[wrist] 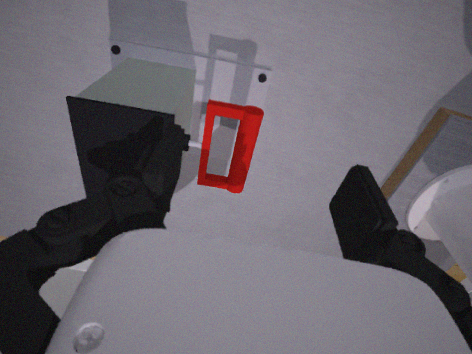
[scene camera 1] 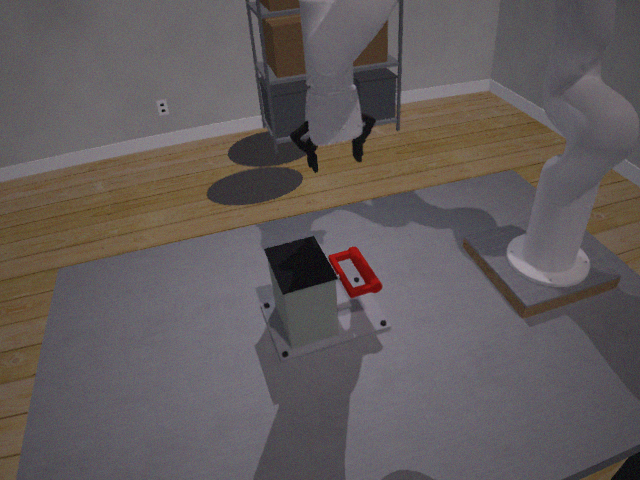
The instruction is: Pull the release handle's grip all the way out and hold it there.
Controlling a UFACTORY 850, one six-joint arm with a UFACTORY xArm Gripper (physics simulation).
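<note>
The red release handle [scene camera 1: 368,269] [wrist: 248,150] is a rectangular frame with a thick outer grip bar. It stands beside the pale green box with a black top [scene camera 1: 310,316] [wrist: 145,89], close to its side. A short light rod shows between box and handle in the wrist view. My gripper [scene camera 1: 336,165] [wrist: 263,168] is open and empty, high above the handle and apart from it. In the wrist view the handle appears between the two fingers, nearer the left one, which covers part of the box's black top.
The box stands on a light base plate [scene camera 1: 374,314] [wrist: 256,91] with dark bolts, on a grey table top [scene camera 1: 155,335]. The arm's white base stands on a wood-edged board [scene camera 1: 496,281] [wrist: 414,150] at the right. A metal shelf rack [scene camera 1: 399,98] stands behind.
</note>
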